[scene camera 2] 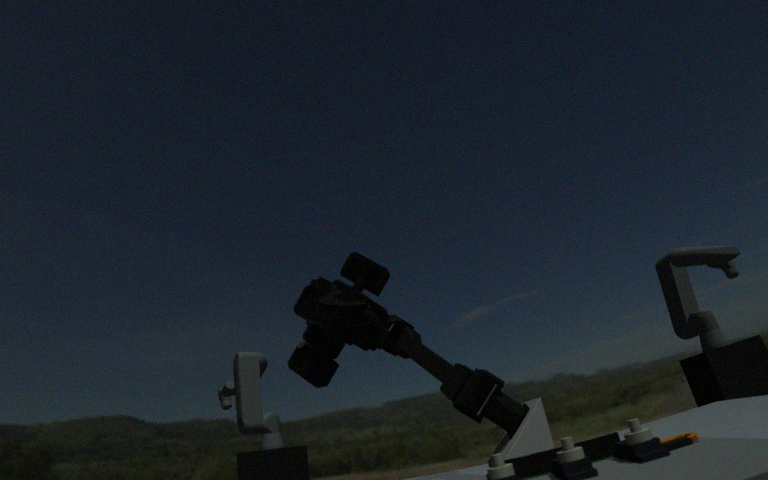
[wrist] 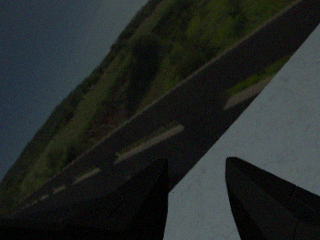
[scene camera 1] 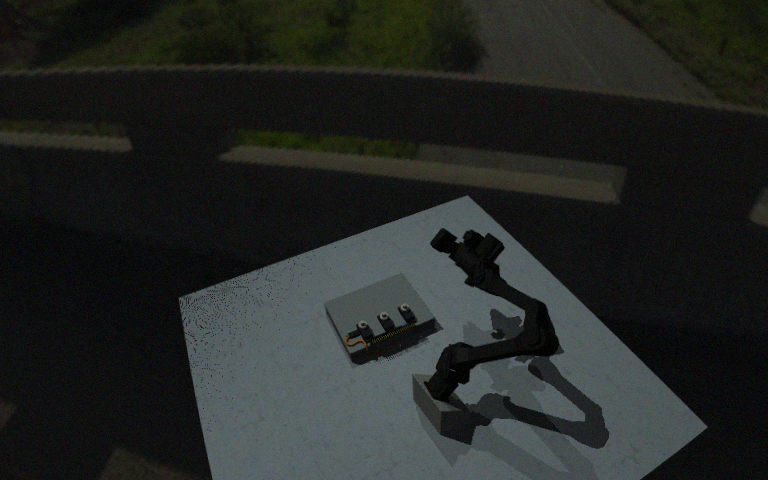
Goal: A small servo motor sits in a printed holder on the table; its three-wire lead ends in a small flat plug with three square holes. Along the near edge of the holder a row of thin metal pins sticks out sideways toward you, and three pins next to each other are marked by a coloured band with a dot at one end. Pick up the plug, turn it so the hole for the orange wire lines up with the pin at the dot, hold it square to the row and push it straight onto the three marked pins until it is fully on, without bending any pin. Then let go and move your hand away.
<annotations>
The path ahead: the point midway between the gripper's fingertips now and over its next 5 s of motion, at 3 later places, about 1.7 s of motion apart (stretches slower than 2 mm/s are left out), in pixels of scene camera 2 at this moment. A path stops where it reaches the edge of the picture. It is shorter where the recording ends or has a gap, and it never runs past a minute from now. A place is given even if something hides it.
My gripper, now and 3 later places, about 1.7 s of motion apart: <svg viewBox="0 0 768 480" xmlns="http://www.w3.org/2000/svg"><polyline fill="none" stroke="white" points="315,313 630,391 675,437 531,413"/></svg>
</annotations>
